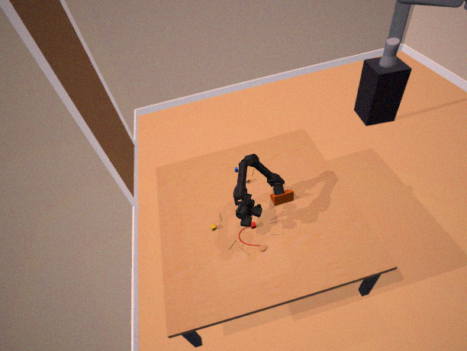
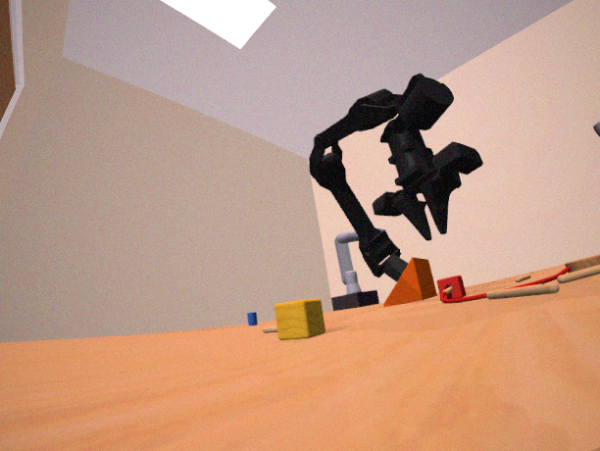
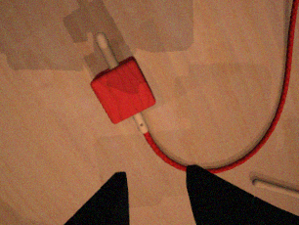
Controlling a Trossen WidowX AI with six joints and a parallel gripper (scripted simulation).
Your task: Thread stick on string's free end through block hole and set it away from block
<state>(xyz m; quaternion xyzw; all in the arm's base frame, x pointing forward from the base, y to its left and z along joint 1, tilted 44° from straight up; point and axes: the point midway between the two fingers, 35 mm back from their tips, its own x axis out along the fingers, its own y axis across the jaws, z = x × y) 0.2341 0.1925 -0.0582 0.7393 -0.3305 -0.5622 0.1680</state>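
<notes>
My gripper tip is now 2 cm past the red block, 1 cm to the left of it and 8 cm above it. From my gripper tip the other things lie so: round wooden button: 5 cm behind, 16 cm to the left, 8 cm below; yellow cube: 23 cm ahead, 5 cm to the right, 8 cm below; thin wooden stick: 1 cm behind, 8 cm below.
</notes>
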